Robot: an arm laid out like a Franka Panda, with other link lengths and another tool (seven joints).
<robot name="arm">
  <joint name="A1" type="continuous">
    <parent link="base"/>
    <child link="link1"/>
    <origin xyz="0 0 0.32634" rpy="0 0 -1.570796"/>
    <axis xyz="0 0 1"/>
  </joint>
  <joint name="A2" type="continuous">
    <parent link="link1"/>
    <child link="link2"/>
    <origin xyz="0 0 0" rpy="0 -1.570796 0"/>
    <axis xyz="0 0 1"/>
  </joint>
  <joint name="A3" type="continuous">
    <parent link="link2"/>
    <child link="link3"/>
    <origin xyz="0.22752 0 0" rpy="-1.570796 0 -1.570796"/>
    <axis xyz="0 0 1"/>
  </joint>
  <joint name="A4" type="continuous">
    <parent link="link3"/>
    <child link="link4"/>
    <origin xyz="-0.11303 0 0" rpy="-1.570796 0 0"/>
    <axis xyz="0 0 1"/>
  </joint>
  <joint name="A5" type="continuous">
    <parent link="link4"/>
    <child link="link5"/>
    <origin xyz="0.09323 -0.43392 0" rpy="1.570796 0 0"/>
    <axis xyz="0 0 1"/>
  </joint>
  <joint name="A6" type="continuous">
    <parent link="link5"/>
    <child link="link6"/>
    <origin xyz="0 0 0" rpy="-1.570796 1.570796 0"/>
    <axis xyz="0 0 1"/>
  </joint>
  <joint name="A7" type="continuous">
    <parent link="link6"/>
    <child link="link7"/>
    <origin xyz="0 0.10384 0" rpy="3.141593 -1.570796 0"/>
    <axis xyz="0 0 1"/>
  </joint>
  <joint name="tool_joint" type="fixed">
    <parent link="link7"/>
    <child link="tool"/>
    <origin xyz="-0.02 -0.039 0.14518" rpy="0 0.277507 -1.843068"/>
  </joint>
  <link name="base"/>
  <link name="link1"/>
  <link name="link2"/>
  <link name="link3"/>
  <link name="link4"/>
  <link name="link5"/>
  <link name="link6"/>
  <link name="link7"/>
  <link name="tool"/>
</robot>
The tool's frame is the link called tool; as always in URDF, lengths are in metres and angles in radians. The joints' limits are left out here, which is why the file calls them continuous.
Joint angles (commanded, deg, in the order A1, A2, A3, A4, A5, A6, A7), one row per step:
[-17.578, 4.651, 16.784, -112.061, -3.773, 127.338, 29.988]
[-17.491, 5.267, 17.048, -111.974, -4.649, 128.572, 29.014]
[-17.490, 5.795, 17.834, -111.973, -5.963, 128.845, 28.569]
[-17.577, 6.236, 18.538, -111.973, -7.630, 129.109, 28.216]
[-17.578, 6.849, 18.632, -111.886, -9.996, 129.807, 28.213]
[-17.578, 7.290, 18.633, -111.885, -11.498, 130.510, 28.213]
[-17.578, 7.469, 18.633, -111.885, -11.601, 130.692, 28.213]
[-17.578, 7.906, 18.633, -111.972, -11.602, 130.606, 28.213]
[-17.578, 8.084, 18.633, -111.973, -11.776, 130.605, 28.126]
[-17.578, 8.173, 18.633, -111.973, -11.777, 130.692, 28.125]
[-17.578, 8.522, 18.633, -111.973, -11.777, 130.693, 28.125]
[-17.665, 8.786, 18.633, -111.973, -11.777, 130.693, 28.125]
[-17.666, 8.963, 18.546, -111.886, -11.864, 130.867, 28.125]
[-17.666, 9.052, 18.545, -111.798, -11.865, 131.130, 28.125]
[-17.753, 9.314, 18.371, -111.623, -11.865, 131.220, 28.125]
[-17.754, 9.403, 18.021, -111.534, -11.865, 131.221, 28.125]
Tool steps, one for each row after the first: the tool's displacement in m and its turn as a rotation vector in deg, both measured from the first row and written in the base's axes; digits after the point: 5 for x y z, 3 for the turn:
[0.00281, 0.00507, -0.00283, -0.739, -0.705, 1.747]
[0.00334, 0.01511, -0.00815, -1.740, -0.489, 3.589]
[0.00373, 0.02283, -0.01240, -3.055, -0.358, 5.348]
[0.00529, 0.02365, -0.01674, -4.891, -0.577, 6.623]
[0.00652, 0.02373, -0.01994, -6.016, -0.871, 7.422]
[0.00679, 0.02385, -0.02158, -6.032, -0.886, 7.496]
[0.00602, 0.02390, -0.02810, -5.874, -0.307, 7.519]
[0.00591, 0.02396, -0.03029, -5.977, -0.133, 7.698]
[0.00602, 0.02403, -0.03112, -5.941, -0.137, 7.711]
[0.00579, 0.02411, -0.03539, -5.813, 0.187, 7.728]
[0.00561, 0.02305, -0.03862, -5.716, 0.437, 7.654]
[0.00622, 0.02201, -0.03942, -5.735, 0.350, 7.624]
[0.00706, 0.02214, -0.03882, -5.695, 0.084, 7.640]
[0.00783, 0.01881, -0.04007, -5.630, 0.087, 7.384]
[0.00815, 0.01427, -0.04046, -5.655, 0.118, 7.034]

